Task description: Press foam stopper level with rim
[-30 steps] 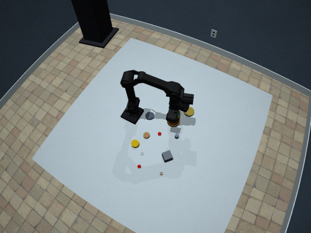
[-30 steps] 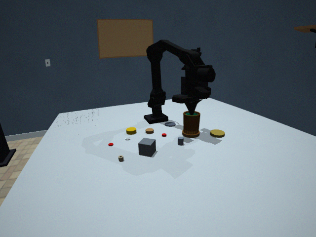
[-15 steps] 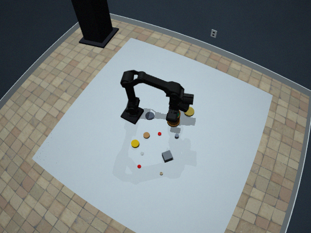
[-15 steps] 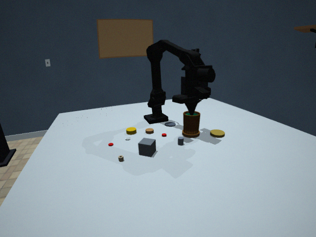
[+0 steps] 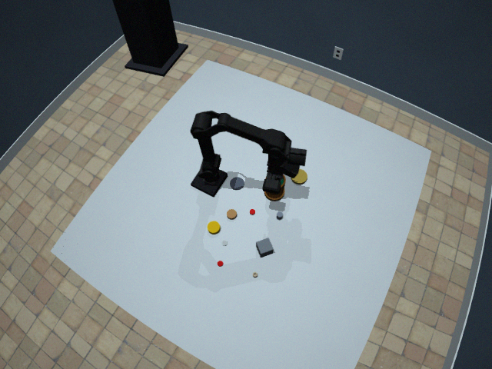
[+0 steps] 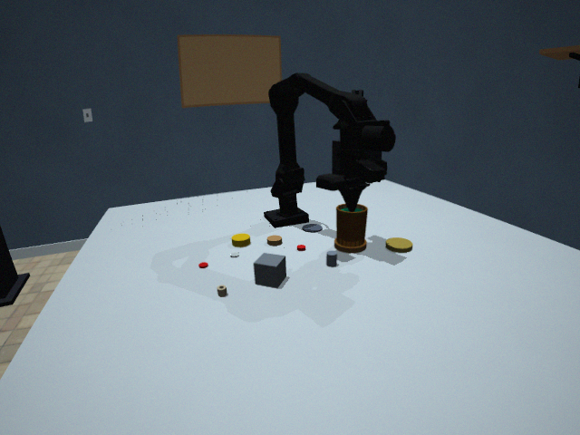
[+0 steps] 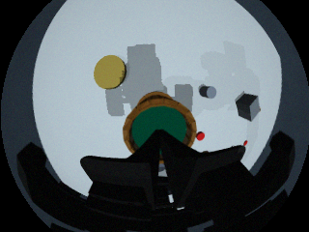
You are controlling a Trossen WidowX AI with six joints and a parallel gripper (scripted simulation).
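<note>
Right now my hand is 5 cm above the green foam stopper. Also, from my hand: small grey cylinder 11 cm below, 10 cm to the right, 6 cm ahead; then red button 12 cm to the right, 12 cm below, 5 cm behind; then olive disc 12 cm below, 10 cm to the left, 7 cm ahead.
</note>
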